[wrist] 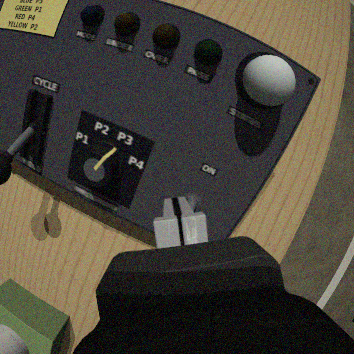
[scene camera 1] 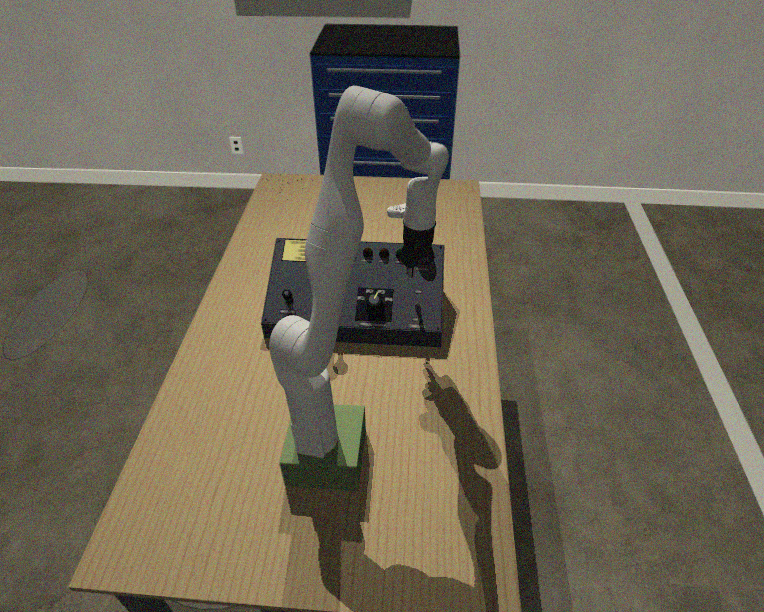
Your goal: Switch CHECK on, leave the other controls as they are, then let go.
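Pixels of known places: gripper, between the fingertips: [wrist: 175,211] [scene camera 1: 410,275]; arm's base, origin of its link: [wrist: 11,340] [scene camera 1: 317,438].
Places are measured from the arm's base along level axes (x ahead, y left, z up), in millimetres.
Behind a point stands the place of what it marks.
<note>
The CHECK switch [scene camera 1: 418,311] @(x 468, y -131, z -13 mm) is a small toggle at the front right of the dark control panel [scene camera 1: 395,272] @(x 565, y -42, z 31 mm) [wrist: 165,95] @(x 561, y -32, z 31 mm), below the ON label [scene camera 1: 418,291] @(x 523, y -118, z 10 mm) [wrist: 209,169] @(x 523, y -119, z 10 mm). In the wrist view a grey bit of the toggle [wrist: 193,201] @(x 482, y -126, z 5 mm) shows beside the fingertips; the rest is hidden, and I cannot tell its position. My gripper [scene camera 1: 410,272] @(x 477, y -102, z 104 mm) [wrist: 175,211] @(x 477, y -102, z 104 mm) is shut with its fingertips together and nothing between them. It is over the right part of the panel, close to the toggle in the wrist view; contact cannot be told.
The rotary selector [wrist: 94,170] @(x 449, y -11, z 23 mm) has its yellow pointer towards P3. The CYCLE lever [wrist: 20,141] @(x 417, y 103, z 22 mm) is left of it, the MODE switch [scene camera 1: 287,296] @(x 394, y 221, z 30 mm) at the panel's left. Several dark lamps and a white dome [wrist: 269,80] @(x 611, y -107, z 99 mm) line the back. A green block [scene camera 1: 350,433] @(x 28, y -68, z 2 mm) carries the arm's base.
</note>
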